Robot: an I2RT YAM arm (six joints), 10 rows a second.
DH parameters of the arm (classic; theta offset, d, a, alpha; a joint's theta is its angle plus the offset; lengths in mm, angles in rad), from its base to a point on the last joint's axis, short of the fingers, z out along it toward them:
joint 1: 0 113.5 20 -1.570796
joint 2: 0 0 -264 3.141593
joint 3: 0.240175 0 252.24 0
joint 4: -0.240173 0 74 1.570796
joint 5: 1.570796 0 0 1.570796
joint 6: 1.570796 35.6 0 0
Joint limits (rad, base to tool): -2.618..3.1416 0..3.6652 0..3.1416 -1.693..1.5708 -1.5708..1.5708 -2.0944..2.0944
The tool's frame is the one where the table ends.
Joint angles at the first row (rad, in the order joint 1, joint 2, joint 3, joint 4, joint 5, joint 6):
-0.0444 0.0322 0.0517 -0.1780 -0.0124 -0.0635
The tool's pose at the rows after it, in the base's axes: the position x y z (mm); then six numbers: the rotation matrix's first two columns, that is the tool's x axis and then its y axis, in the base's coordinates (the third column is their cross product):
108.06, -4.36, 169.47, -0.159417, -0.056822, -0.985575, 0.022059, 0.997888, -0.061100
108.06, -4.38, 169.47, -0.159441, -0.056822, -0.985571, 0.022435, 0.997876, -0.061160
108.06, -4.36, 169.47, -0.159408, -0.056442, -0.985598, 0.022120, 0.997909, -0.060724
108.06, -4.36, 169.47, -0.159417, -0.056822, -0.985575, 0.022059, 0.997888, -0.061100
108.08, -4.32, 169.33, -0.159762, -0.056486, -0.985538, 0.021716, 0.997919, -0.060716
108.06, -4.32, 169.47, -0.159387, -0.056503, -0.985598, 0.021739, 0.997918, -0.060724
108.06, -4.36, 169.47, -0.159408, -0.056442, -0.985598, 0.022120, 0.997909, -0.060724
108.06, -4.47, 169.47, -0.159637, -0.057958, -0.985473, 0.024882, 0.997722, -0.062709
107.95, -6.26, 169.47, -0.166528, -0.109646, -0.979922, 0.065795, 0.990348, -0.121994
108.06, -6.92, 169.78, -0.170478, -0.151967, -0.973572, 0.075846, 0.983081, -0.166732
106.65, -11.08, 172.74, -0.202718, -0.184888, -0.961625, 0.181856, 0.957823, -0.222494
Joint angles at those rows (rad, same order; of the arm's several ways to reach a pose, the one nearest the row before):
-0.0444 0.0323 0.0517 -0.1780 -0.0123 -0.0639
-0.0445 0.0323 0.0517 -0.1779 -0.0121 -0.0639
-0.0444 0.0323 0.0517 -0.1780 -0.0123 -0.0635
-0.0444 0.0323 0.0517 -0.1780 -0.0123 -0.0639
-0.0440 0.0322 0.0513 -0.1780 -0.0124 -0.0635
-0.0440 0.0322 0.0517 -0.1780 -0.0124 -0.0635
-0.0444 0.0323 0.0517 -0.1780 -0.0123 -0.0635
-0.0444 0.0323 0.0517 -0.1779 -0.0093 -0.0650
-0.0444 0.0323 0.0517 -0.1779 0.0410 -0.1173
-0.0448 0.0346 0.0521 -0.1745 0.0582 -0.1604
-0.0448 0.0391 0.0666 -0.1913 0.1776 -0.1982

